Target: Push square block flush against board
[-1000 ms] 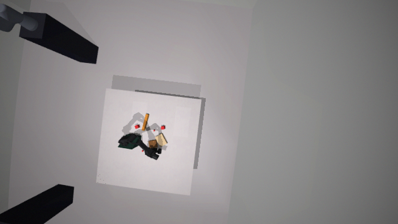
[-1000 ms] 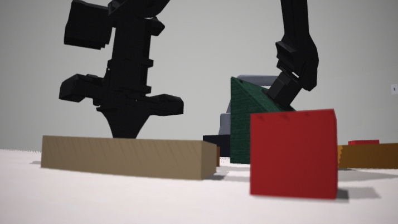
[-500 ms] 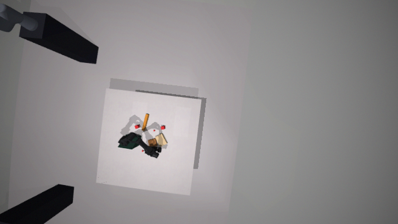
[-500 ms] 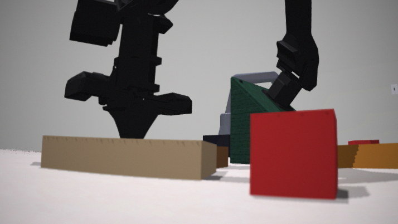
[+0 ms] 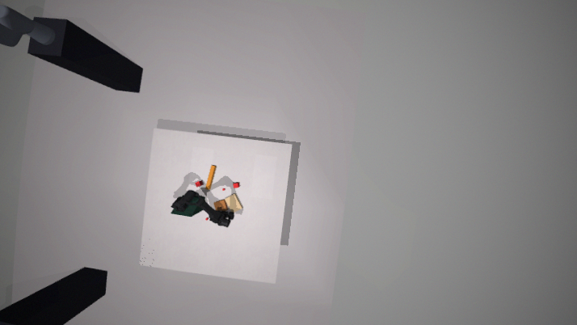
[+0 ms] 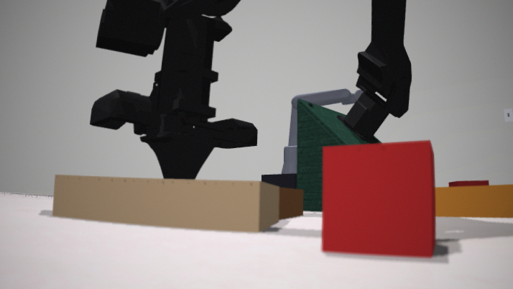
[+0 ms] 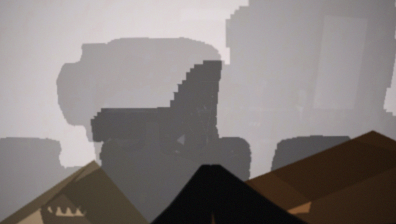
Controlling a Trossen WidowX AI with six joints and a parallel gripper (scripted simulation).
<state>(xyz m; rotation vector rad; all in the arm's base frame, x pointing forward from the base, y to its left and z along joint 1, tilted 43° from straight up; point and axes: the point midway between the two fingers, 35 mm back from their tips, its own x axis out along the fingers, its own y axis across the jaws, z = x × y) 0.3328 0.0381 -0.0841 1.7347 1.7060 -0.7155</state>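
The brown square block lies 60 mm behind my gripper tip, 50 mm to the left of it and 10 mm above it. Also, from my gripper tip: tan board (90 mm to the left, 60 mm ahead, 10 mm above); long orange bar (290 mm to the left, 180 mm behind, 10 mm above).
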